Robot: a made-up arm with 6 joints.
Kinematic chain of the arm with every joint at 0, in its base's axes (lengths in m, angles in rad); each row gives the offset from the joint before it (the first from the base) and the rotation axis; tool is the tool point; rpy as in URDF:
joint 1: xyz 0 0 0.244 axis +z
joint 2: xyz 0 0 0 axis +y
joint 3: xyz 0.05 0 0.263 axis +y
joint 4: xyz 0.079 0 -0.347 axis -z
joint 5: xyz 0 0 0 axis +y
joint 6: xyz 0.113 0 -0.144 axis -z
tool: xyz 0 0 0 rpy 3.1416 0 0
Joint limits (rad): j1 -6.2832..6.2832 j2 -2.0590..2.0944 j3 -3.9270..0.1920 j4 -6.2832..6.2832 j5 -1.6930..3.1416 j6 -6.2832..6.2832
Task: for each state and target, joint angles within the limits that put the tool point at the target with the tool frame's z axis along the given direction. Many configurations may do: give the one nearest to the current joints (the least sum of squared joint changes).
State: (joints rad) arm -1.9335 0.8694 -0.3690 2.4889 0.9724 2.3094
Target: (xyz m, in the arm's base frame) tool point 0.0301 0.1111 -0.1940 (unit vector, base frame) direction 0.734 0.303 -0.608
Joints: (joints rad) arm -2.1819 1.5986 -0.6902 1.7282 0.4474 2.3094
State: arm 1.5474 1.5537 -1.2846 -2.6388 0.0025 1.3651
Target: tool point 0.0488 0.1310 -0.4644 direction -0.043 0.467 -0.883
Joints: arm 1.1736 2.0923 -1.7948 -3.4662 0.7627 1.3651
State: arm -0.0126 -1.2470 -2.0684 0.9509 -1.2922 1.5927
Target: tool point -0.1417 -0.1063 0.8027 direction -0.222 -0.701 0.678
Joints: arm -0.6256 -0.9401 -1.4624 1.1817 -0.8549 1.5927
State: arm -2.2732 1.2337 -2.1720 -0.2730 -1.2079 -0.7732
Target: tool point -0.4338 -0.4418 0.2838 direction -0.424 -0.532 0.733
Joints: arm -2.3706 1.5201 -2.5661 -0.0883 -1.3524 -0.7732
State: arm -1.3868 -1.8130 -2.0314 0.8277 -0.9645 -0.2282
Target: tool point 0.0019 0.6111 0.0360 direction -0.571 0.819 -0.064
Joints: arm -1.8775 -2.0568 -2.8369 1.6298 -0.9152 -0.2282
